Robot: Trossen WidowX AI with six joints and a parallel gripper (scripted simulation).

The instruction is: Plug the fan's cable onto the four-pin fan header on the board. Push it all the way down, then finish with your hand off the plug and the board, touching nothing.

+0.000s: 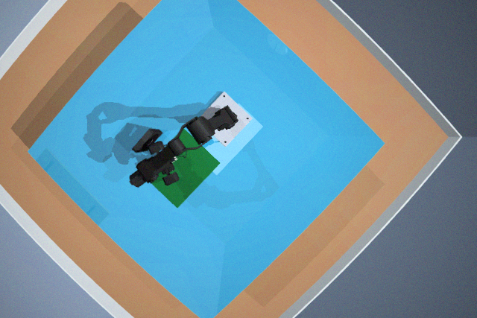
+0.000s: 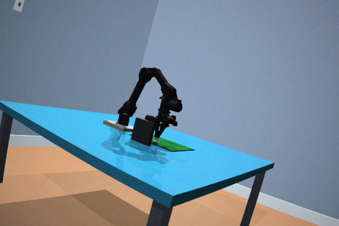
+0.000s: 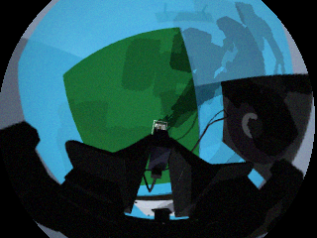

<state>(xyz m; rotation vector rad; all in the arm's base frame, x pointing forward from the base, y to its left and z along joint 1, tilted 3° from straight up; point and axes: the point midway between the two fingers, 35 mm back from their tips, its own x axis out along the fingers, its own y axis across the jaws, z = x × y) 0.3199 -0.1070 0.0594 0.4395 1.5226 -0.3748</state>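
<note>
My gripper tip is 1 cm past the dark plug and 1 cm below it. Round my gripper tip: pale fan header (1 cm behind, 4 cm below); then green board (1 cm ahead, 6 cm to the left, 5 cm below); then black fan (2 cm behind, 12 cm to the right, 2 cm above).
</note>
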